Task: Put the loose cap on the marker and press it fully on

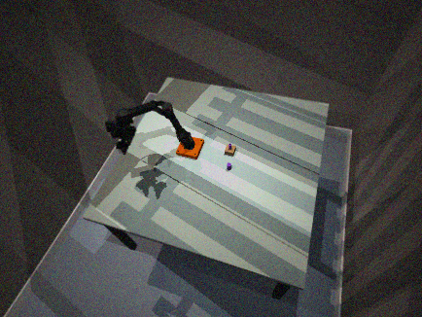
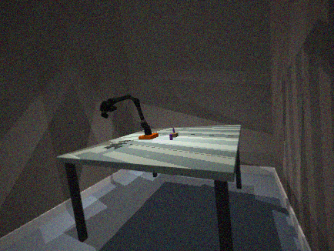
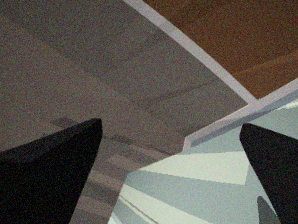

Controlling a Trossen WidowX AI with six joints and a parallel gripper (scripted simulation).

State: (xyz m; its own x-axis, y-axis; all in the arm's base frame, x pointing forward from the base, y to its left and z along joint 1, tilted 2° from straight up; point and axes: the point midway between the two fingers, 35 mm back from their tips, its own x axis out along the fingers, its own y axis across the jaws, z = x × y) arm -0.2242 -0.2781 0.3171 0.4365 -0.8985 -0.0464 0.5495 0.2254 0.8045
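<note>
Now: the marker cap 520 mm ahead of my gripper tip, 320 mm below it and 200 mm to the left of it. The rest, counted from my gripper tip: holder block: 500 mm ahead, 330 mm to the left, 320 mm below.
</note>
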